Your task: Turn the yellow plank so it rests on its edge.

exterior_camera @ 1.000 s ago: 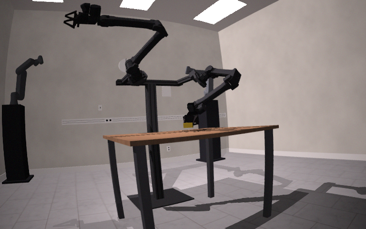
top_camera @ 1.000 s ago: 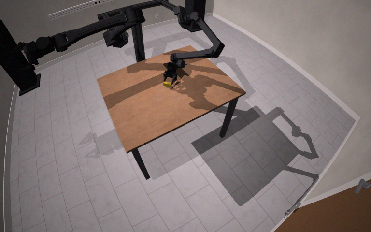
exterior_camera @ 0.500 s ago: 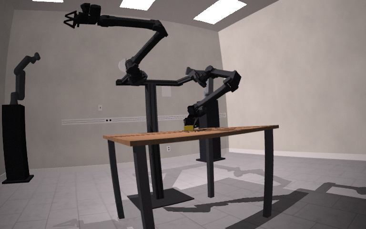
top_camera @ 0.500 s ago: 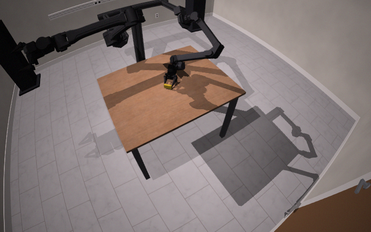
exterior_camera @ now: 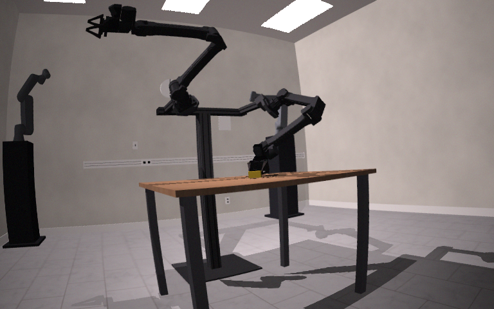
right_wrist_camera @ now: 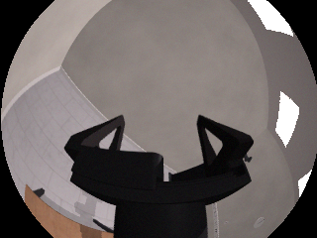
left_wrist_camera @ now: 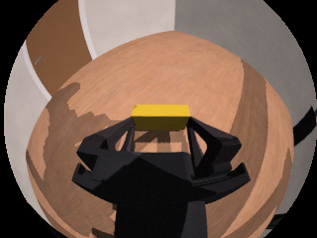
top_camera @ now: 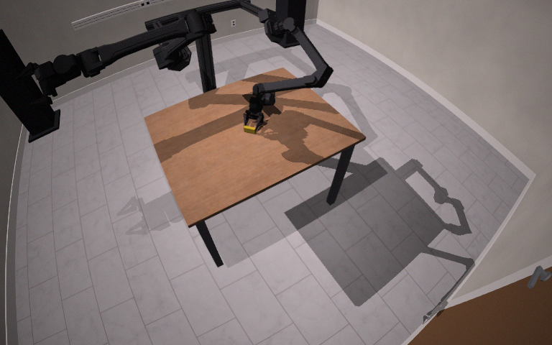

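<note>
Now: left hand 1 cm to the left of the yellow plank, 1 cm short of it and 1 cm above it.
</note>
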